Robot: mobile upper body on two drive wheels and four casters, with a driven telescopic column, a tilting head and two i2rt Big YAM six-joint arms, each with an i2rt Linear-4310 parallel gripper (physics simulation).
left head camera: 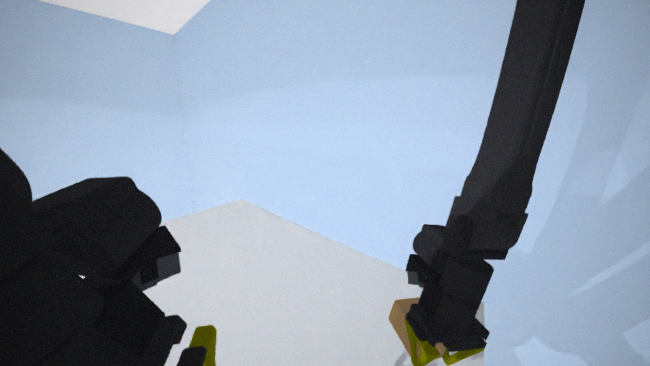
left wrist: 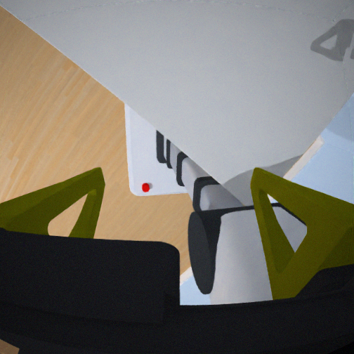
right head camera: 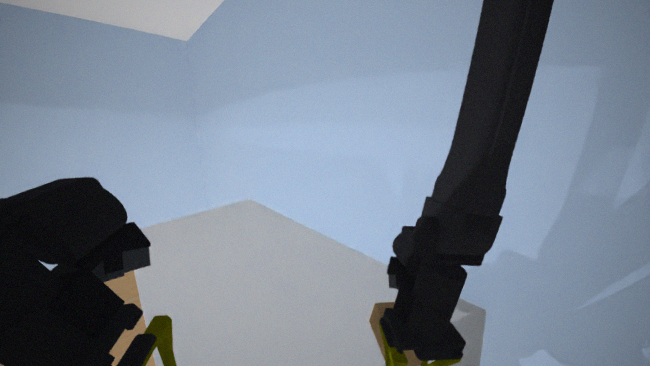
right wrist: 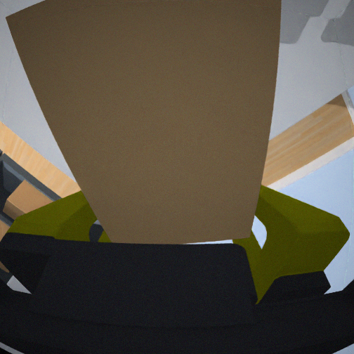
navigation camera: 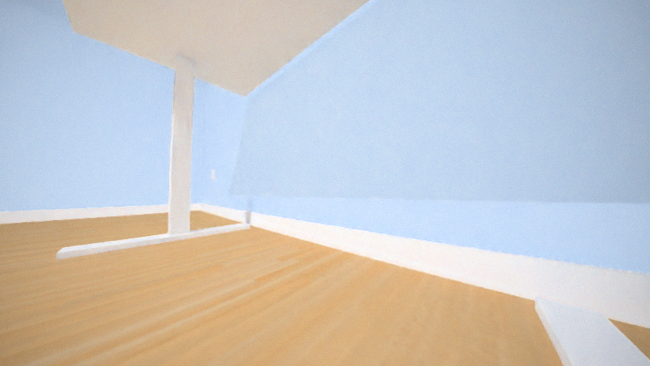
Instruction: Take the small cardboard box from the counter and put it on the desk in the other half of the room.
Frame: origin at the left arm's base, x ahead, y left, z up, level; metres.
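Where they show: right gripper, fingertip midpoint: [left head camera: 430, 363].
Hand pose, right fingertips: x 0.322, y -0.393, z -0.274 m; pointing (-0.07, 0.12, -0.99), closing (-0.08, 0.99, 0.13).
Observation:
After its pixels a point has its place.
The small cardboard box [left head camera: 401, 316] {x 0.382, y -0.358, z -0.229 m} [right head camera: 376, 319] {x 0.391, y -0.355, z -0.238 m} [right wrist: 165, 125] is between the fingers of my right gripper [left head camera: 434, 353] {x 0.323, y -0.393, z -0.274 m} [right wrist: 177, 177], which is shut on it. The box is over the right part of the pale desk [left head camera: 280, 280] {x 0.733, y -0.075, z -0.458 m} [right head camera: 275, 280] {x 0.724, y -0.071, z -0.458 m} [left wrist: 200, 60] [right wrist: 310, 80] in the head views; whether it touches the top cannot be told. My left gripper [left wrist: 177, 175] is open and empty, near the desk's edge at the lower left of the head views. The navigation camera shows the desk's underside [navigation camera: 175, 30]. The counter cannot be made out.
A desk leg [navigation camera: 181, 150] {x 1.194, y 0.481, z -0.970 m} stands on a white foot bar [navigation camera: 120, 243], with another white bar [navigation camera: 585, 327] at the lower right. Blue walls [left head camera: 325, 140] {x 1.101, y -0.251, z 0.038 m} [navigation camera: 450, 125] {x 0.813, y -0.575, z -0.996 m} meet behind the desk. A white base with a red button [left wrist: 145, 187] shows below the desk's edge. A brown block [right wrist: 30, 202] lies at the left.

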